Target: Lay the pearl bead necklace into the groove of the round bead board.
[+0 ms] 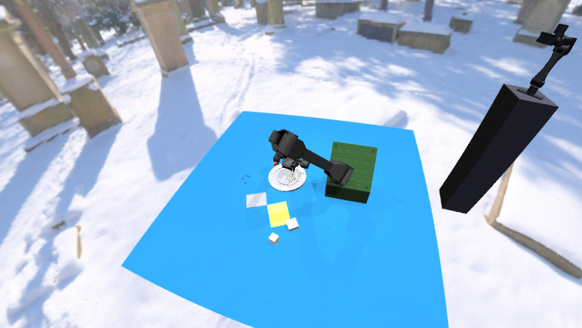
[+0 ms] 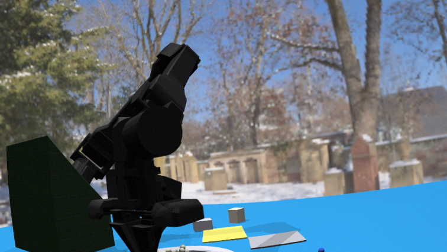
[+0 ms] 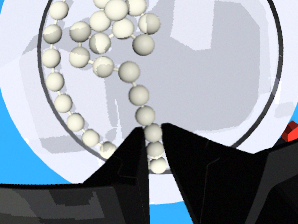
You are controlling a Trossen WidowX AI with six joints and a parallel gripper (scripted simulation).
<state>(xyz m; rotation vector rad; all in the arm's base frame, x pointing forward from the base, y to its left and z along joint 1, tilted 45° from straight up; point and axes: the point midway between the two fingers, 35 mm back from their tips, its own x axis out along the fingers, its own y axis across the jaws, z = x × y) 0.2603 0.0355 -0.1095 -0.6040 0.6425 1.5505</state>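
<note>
My gripper tip is now 4 cm to the right of the round white bead board, 2 cm short of it and 1 cm above it. The rest, counted from my gripper tip: yellow tile (26 cm to the left, 3 cm behind, 1 cm below); then red object (13 cm ahead, 7 cm to the right, 1 cm below); then grey tile (23 cm to the left, 11 cm ahead, 1 cm below).
</note>
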